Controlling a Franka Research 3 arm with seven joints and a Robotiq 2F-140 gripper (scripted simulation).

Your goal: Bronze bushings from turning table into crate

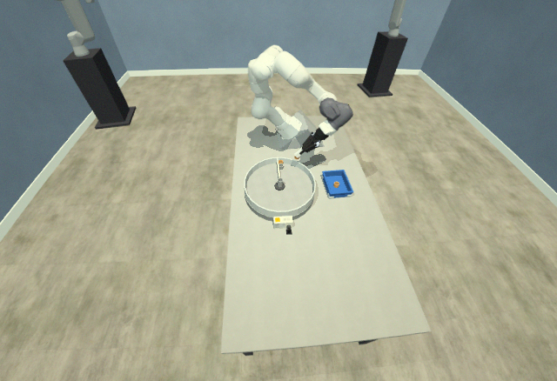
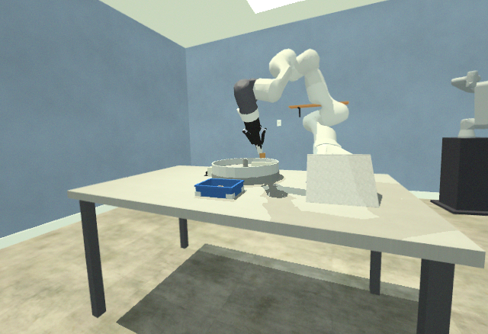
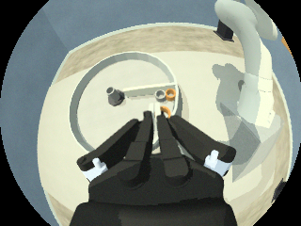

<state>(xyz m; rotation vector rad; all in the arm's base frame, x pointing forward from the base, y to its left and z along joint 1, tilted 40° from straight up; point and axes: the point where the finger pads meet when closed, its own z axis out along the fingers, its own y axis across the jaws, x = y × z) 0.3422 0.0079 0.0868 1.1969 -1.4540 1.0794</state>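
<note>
Now: the crate 22 cm to the left of my hand, 17 cm below it and 15 cm ahead of it. Round my hand: turning table: 15 cm to the right, 14 cm below, 12 cm ahead.
</note>
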